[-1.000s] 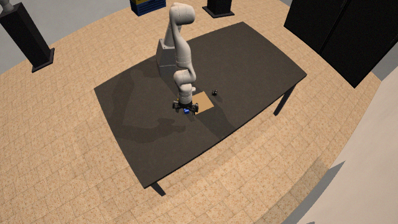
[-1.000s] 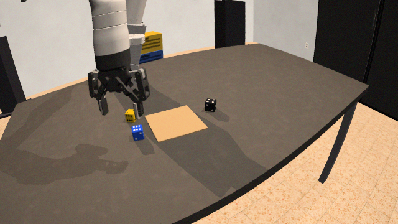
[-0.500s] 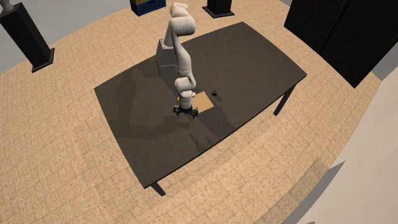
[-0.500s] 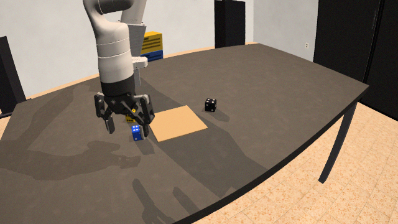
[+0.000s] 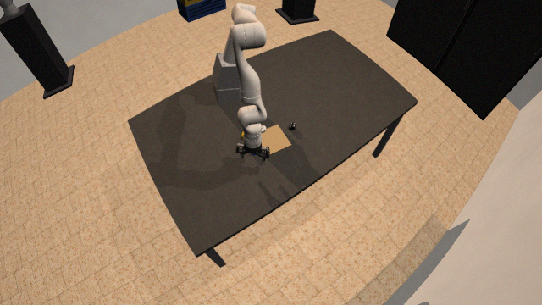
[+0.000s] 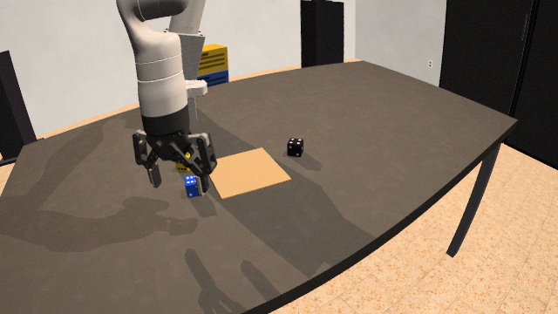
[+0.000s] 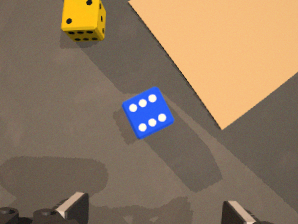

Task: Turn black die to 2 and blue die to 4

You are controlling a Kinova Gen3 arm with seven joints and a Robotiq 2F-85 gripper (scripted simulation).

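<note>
Right now my hand is 6 cm past the blue die, 3 cm to the right of it and 4 cm above it. From my hand the other things lie so: yellow die: 16 cm behind, 2 cm to the left, 4 cm below; tan mat: 9 cm behind, 14 cm to the left, 6 cm below; black die: 11 cm behind, 26 cm to the left, 4 cm below.
</note>
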